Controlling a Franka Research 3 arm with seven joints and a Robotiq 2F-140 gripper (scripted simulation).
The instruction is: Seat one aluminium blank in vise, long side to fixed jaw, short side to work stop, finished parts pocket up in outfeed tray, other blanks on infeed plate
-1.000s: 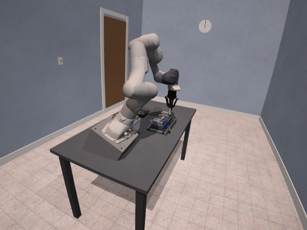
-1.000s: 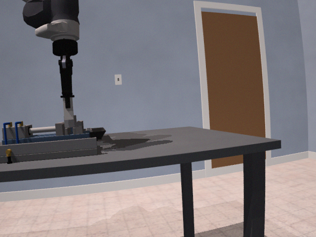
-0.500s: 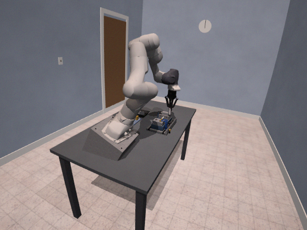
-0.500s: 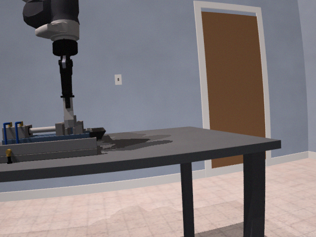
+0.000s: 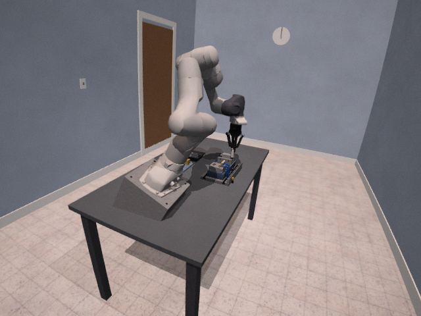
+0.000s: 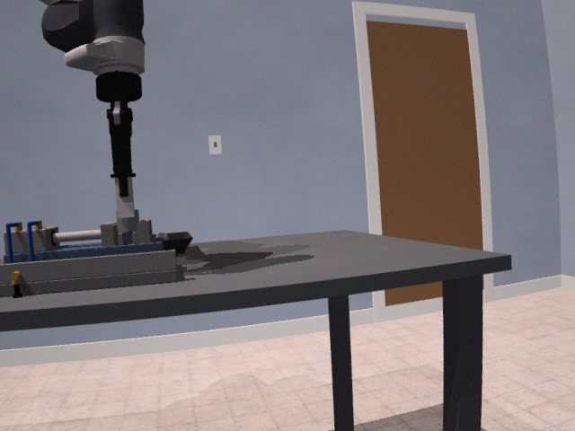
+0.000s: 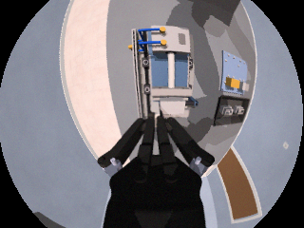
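The work stop is 90 mm to the left of my hand and 50 mm below it. The rest, counted from my hand: vise guard rail 80 mm behind, 50 mm to the right, 100 mm below; then vise 70 mm behind, 50 mm to the left, 100 mm below; then brass blank 50 mm behind, 330 mm to the left, 110 mm below.
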